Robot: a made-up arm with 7 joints. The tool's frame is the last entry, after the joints. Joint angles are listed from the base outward. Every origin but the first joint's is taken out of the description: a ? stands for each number. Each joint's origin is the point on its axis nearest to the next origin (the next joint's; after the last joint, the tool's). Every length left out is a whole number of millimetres.
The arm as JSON. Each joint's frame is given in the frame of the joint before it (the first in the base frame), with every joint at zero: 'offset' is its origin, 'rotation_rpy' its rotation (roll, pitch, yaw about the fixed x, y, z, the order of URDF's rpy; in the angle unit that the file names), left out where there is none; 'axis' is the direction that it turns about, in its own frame. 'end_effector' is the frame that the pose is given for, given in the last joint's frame.
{
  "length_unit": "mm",
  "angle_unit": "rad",
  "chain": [
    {
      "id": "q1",
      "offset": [
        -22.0,
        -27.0,
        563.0
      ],
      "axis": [
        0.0,
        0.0,
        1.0
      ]
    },
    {
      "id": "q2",
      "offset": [
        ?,
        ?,
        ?
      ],
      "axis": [
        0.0,
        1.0,
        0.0
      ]
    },
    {
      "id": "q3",
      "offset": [
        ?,
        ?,
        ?
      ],
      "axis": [
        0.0,
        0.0,
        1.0
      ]
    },
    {
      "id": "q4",
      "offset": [
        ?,
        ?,
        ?
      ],
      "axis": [
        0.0,
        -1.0,
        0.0
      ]
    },
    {
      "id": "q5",
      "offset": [
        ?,
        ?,
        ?
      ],
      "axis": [
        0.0,
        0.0,
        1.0
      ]
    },
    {
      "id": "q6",
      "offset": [
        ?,
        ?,
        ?
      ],
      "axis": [
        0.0,
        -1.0,
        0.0
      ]
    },
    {
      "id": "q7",
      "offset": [
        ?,
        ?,
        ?
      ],
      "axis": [
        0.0,
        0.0,
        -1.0
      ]
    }
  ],
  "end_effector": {
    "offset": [
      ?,
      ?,
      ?
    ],
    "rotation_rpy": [
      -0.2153,
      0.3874,
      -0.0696
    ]
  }
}
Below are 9 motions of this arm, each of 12 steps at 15 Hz.
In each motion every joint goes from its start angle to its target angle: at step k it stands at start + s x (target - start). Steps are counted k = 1, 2, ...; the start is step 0. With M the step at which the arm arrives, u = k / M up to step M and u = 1 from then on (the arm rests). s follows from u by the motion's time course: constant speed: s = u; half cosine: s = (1 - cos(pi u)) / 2; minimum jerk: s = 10 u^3 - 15 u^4 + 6 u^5.
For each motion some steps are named. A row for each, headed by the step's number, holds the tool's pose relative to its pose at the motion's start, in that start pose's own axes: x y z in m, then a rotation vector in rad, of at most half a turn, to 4 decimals.
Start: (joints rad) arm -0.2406 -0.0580 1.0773 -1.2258 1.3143 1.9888 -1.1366
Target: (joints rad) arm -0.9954 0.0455 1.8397 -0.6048 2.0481 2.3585 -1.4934
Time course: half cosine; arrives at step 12
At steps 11, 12:
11: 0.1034 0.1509 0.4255 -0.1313 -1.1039 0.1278
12: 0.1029 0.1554 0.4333 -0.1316 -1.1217 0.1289

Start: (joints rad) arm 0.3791 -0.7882 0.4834 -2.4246 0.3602 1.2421 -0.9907
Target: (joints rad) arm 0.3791 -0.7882 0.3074 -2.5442 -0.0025 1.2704 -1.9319
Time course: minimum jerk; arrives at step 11
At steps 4, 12:
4: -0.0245 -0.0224 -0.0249 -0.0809 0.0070 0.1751
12: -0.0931 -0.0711 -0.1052 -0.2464 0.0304 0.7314

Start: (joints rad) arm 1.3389 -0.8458 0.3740 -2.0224 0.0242 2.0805 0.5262
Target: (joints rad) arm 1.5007 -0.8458 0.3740 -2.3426 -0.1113 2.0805 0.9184
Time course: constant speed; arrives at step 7
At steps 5, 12:
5: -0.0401 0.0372 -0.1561 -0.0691 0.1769 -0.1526
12: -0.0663 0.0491 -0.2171 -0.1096 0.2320 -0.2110

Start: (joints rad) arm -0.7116 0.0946 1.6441 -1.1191 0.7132 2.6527 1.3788
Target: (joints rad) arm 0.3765 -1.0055 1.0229 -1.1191 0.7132 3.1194 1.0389
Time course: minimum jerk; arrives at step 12
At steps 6, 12:
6: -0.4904 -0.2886 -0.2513 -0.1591 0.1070 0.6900
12: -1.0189 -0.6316 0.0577 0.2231 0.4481 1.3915

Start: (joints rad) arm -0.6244 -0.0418 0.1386 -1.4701 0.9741 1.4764 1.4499
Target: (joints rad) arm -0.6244 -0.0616 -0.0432 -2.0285 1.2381 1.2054 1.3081
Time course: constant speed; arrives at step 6
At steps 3, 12:
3: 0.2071 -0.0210 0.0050 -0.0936 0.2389 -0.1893
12: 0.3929 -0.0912 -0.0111 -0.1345 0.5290 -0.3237

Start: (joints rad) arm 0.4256 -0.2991 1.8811 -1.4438 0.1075 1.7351 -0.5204
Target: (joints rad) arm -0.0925 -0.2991 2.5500 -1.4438 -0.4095 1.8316 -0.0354
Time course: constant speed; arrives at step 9
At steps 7, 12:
7: 0.0690 0.0492 -0.0539 -0.1863 0.1427 -0.2438
12: 0.0817 0.0635 -0.0622 -0.2388 0.1451 -0.3132

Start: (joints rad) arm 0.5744 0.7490 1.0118 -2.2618 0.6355 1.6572 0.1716
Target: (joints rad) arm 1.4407 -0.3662 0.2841 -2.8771 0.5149 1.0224 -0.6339
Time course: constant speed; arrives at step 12
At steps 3, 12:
3: 0.0189 -0.0703 -0.0819 -0.2299 0.0918 -0.0933
12: -0.1176 -0.1501 -0.2556 -0.6168 0.3106 0.1209

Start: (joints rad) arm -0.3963 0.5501 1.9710 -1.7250 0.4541 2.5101 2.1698
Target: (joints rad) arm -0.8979 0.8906 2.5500 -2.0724 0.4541 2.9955 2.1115
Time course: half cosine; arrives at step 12
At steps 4, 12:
4: -0.0243 -0.0329 0.0438 0.0434 0.1080 0.0550
12: -0.1214 -0.2176 0.1841 0.2034 0.4011 0.3497

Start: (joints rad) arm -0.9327 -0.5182 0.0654 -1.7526 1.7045 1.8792 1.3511
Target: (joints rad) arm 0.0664 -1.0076 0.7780 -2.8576 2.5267 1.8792 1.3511
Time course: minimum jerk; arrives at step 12
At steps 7, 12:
7: 0.3159 -0.6228 -0.3648 -0.4898 0.3754 -0.8400
12: 0.3678 -0.9389 -0.2602 -0.6513 0.2842 -1.1133

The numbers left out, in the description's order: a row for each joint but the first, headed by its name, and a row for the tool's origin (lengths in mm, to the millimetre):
q2: 24.0 28.0 0.0
q3: -22.0 0.0 384.0
q4: 105.0 -6.0 0.0
q5: -142.0 0.0 624.0
q6: 30.0 -16.0 0.0
q7: 145.0 0.0 -39.0
tool: 11.0 -16.0 0.0

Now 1 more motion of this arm.
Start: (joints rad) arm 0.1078 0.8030 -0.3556 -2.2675 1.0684 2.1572 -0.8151
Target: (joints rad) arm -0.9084 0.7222 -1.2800 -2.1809 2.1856 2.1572 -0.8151
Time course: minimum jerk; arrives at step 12
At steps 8, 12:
8: -0.7201 -0.6259 -0.0778 1.0386 -1.2964 -1.4189
12: -0.9645 -0.6001 -0.2282 1.1302 -1.6926 -1.8243

